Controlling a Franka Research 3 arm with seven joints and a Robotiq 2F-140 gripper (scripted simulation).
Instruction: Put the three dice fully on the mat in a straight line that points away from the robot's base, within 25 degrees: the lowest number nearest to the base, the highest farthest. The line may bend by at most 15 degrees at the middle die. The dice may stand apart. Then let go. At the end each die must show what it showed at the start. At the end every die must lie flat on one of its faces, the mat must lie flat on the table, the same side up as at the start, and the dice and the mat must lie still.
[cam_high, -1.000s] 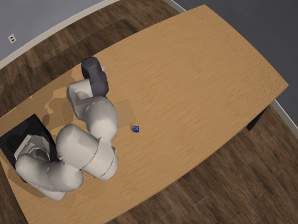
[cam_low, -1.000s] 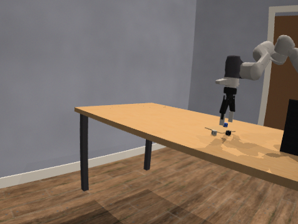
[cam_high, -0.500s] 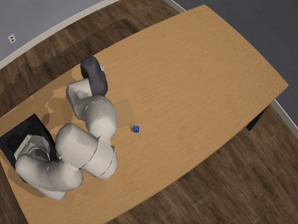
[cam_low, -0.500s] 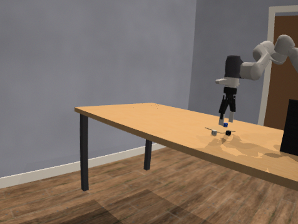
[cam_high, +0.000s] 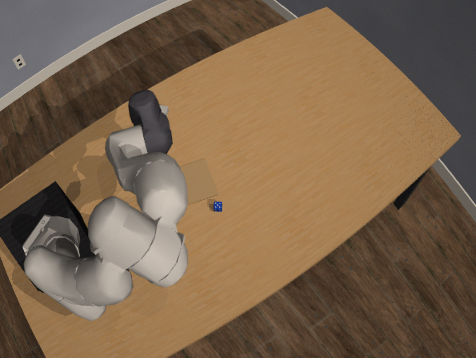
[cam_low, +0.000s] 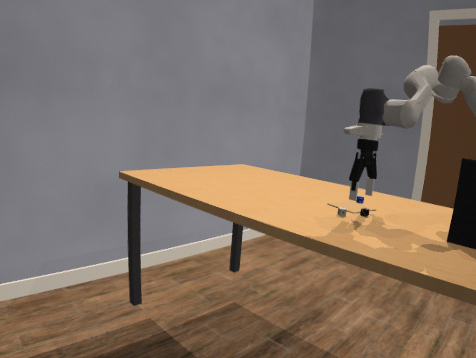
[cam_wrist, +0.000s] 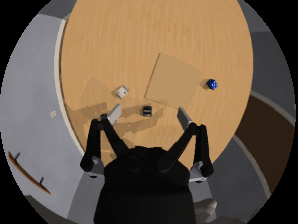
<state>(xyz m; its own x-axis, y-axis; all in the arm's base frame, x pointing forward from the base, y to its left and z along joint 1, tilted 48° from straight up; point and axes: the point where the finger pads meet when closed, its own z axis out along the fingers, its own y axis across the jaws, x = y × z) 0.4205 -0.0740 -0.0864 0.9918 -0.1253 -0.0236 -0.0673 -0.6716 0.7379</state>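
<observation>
My hand is 8 cm to the right of the white die, 6 cm above it and 4 cm short of it. From my hand the other things lie so: thin tan mat 8 cm to the right, 7 cm below, 6 cm ahead; then black die 6 cm below, 3 cm behind, 1 cm to the left; then blue die 20 cm to the right, 7 cm ahead, 6 cm below.
</observation>
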